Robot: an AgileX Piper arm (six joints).
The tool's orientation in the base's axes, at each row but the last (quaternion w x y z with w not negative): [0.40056, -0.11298, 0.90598, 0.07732]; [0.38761, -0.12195, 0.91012, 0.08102]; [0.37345, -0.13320, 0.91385, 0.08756]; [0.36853, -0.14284, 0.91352, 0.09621]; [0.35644, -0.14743, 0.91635, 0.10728]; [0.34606, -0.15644, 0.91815, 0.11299]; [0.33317, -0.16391, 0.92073, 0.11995]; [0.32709, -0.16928, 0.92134, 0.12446]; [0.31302, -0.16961, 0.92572, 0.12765]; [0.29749, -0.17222, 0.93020, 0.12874]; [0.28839, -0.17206, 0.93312, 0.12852]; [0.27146, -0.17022, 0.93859, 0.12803]
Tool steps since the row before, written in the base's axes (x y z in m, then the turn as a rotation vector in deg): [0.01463, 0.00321, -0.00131, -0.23, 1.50, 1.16]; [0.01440, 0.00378, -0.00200, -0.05, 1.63, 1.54]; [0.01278, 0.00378, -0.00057, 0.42, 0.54, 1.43]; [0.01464, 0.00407, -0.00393, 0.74, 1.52, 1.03]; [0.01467, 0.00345, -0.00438, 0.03, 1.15, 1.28]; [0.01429, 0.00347, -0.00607, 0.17, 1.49, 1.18]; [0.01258, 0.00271, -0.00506, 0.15, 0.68, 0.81]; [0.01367, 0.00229, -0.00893, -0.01, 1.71, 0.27]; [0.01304, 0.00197, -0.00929, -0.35, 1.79, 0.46]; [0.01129, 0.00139, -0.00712, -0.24, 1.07, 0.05]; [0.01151, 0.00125, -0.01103, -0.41, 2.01, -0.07]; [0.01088, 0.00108, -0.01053, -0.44, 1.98, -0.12]
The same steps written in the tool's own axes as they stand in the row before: [-0.00905, -0.00088, 0.01198, -0.93, 1.56, -0.59]; [-0.00880, -0.00059, 0.01216, -1.34, 1.66, -0.70]; [-0.00903, -0.00039, 0.00981, -1.39, 0.47, -0.59]; [-0.00809, -0.00131, 0.01339, -1.52, 1.26, 0.17]; [-0.00797, -0.00227, 0.01333, -1.12, 1.18, -0.56]; [-0.00682, -0.00261, 0.01413, -1.22, 1.43, -0.29]; [-0.00641, -0.00288, 0.01191, -0.79, 0.66, -0.30]; [-0.00473, -0.00435, 0.01518, -0.56, 1.59, 0.37]; [-0.00441, -0.00455, 0.01483, -0.44, 1.83, 0.07]; [-0.00470, -0.00420, 0.01185, -0.11, 1.07, 0.20]; [-0.00280, -0.00497, 0.01494, -0.14, 1.98, 0.54]; [-0.00309, -0.00481, 0.01406, -0.08, 1.95, 0.55]
